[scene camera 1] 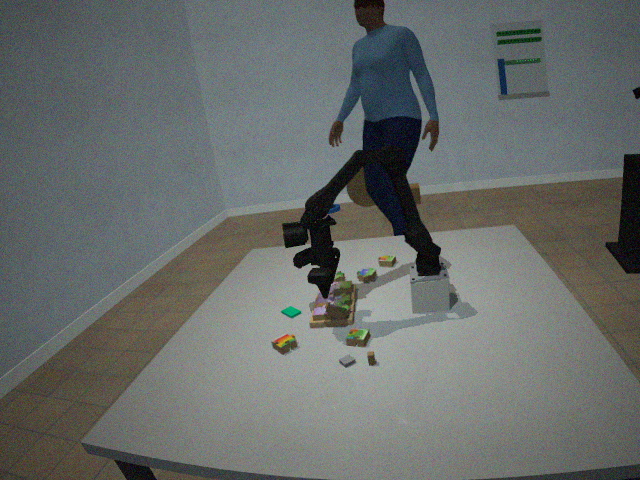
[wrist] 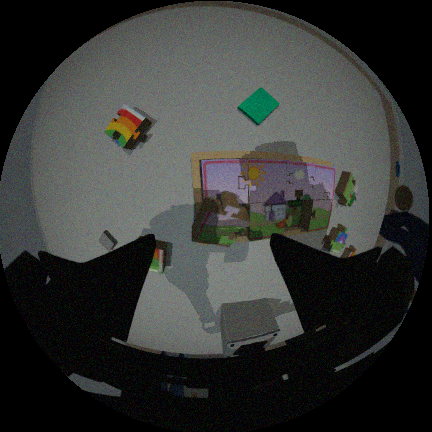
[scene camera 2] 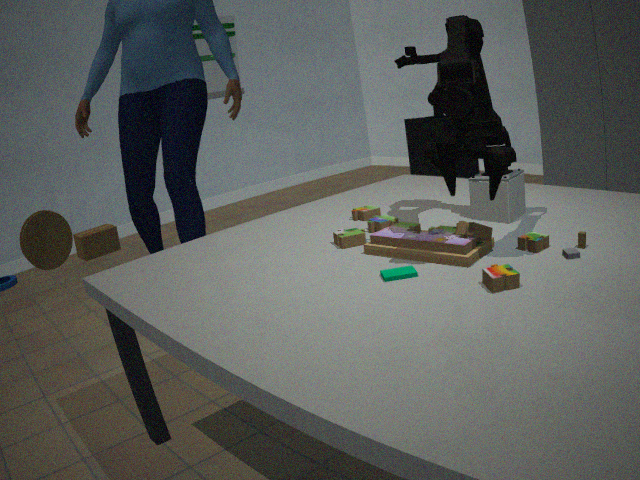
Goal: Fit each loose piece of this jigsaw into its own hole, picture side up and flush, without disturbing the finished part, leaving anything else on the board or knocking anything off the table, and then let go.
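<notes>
My gripper (scene camera 1: 324, 294) (scene camera 2: 473, 196) (wrist: 213, 239) is open and empty above the jigsaw board (scene camera 1: 323, 324) (scene camera 2: 413, 254) (wrist: 196, 172). A piece (scene camera 1: 337, 309) (scene camera 2: 479, 232) lies tilted at the board's near-left corner in the wrist view, its brown sides showing. Loose pieces lie picture side up on the table: a rainbow-striped one (scene camera 1: 284, 342) (scene camera 2: 500, 273) (wrist: 125, 125), a red-green one (scene camera 1: 357, 335) (scene camera 2: 532, 240) (wrist: 158, 259) partly behind a finger in the wrist view, a green-white one (scene camera 2: 349, 237) (wrist: 346, 189), a purple-green one (scene camera 1: 366, 274) (scene camera 2: 381, 222) (wrist: 339, 237) and an orange-green one (scene camera 1: 386, 260) (scene camera 2: 365, 212).
A green tile (scene camera 1: 291, 312) (scene camera 2: 398, 273) (wrist: 258, 105) lies beyond the board in the wrist view. A grey tile (scene camera 1: 346, 360) (scene camera 2: 570, 253) (wrist: 107, 240) and a small wooden block (scene camera 1: 371, 358) (scene camera 2: 582, 239) lie near the red-green piece. The arm's base (scene camera 1: 430, 295) (wrist: 248, 320) stands beside the board. A person (scene camera 1: 387, 77) stands behind the table.
</notes>
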